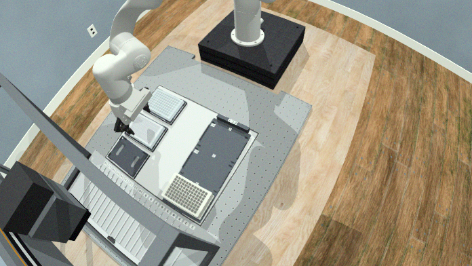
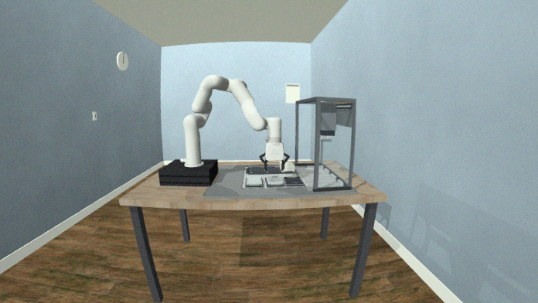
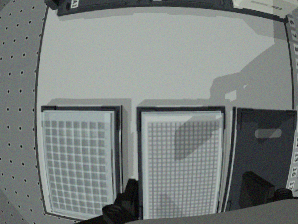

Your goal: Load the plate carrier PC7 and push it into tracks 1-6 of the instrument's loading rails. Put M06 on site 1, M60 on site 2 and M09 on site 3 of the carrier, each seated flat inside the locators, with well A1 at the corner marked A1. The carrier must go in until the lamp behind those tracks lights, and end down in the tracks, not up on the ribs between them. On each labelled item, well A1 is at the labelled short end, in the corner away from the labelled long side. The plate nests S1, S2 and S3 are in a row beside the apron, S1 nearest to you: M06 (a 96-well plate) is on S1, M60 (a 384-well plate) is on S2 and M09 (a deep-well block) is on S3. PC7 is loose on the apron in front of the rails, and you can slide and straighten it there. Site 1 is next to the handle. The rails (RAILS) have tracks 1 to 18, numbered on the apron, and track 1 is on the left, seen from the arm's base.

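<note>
My hand is 80 mm above the plate nest S2. From my hand the other things lie so: carrier PC7 (260 mm to the left, 70 mm below); plate nest S1 (110 mm behind, 80 mm below); plate nest S3 (110 mm ahead, 80 mm below).
</note>
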